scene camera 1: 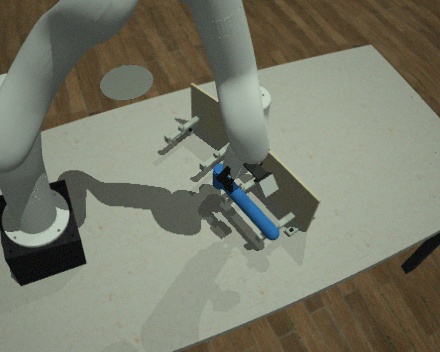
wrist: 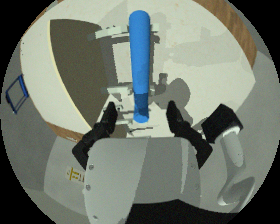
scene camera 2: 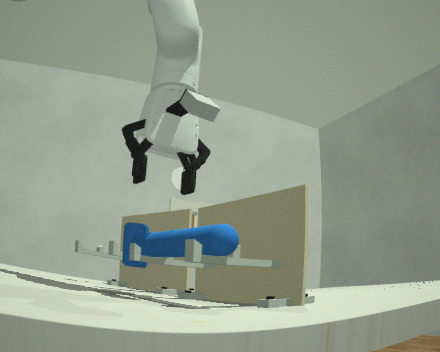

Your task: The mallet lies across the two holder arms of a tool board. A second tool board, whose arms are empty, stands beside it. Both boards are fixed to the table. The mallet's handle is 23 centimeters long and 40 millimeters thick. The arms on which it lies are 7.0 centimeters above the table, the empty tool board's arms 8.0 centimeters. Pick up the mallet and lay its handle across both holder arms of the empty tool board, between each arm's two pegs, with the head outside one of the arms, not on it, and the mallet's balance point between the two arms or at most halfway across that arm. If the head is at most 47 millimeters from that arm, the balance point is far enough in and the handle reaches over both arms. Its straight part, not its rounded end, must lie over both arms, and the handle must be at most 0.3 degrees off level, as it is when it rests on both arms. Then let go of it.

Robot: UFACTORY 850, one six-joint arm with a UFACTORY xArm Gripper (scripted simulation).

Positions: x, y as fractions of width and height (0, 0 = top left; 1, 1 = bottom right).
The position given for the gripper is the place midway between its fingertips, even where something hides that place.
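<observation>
The gripper (scene camera 2: 0.37, 0.54) appears in scene camera 1 too, where the gripper (scene camera 1: 0.55, 0.51) shares the scene with a blue mallet (scene camera 1: 0.60, 0.63). The wrist view has both as well: the gripper (wrist: 0.51, 0.48) and the mallet (wrist: 0.50, 0.11). Scene camera 2 also shows the blue mallet (scene camera 2: 0.50, 0.68), along with a tool board (scene camera 2: 0.35, 0.79) and a tool board (scene camera 2: 0.62, 0.65).
</observation>
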